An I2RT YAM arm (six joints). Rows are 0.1 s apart.
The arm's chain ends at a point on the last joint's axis. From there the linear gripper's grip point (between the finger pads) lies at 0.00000 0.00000 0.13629 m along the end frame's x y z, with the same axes.
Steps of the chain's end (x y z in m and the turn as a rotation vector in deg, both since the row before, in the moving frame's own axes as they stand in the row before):
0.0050, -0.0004, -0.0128, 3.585, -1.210, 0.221
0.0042, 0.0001, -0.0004, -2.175, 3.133, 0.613
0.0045, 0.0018, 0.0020, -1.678, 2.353, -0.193
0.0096, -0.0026, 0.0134, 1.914, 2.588, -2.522
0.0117, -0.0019, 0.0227, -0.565, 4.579, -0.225
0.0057, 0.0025, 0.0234, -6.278, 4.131, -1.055
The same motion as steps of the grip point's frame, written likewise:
0.0021, -0.0089, -0.0131, 3.585, -1.210, 0.221
0.0116, 0.0053, -0.0007, -2.175, 3.133, 0.613
0.0101, 0.0058, 0.0018, -1.678, 2.353, -0.193
0.0157, -0.0073, 0.0132, 1.914, 2.588, -2.522
0.0226, -0.0006, 0.0223, -0.565, 4.579, -0.225
0.0156, 0.0173, 0.0222, -6.278, 4.131, -1.055

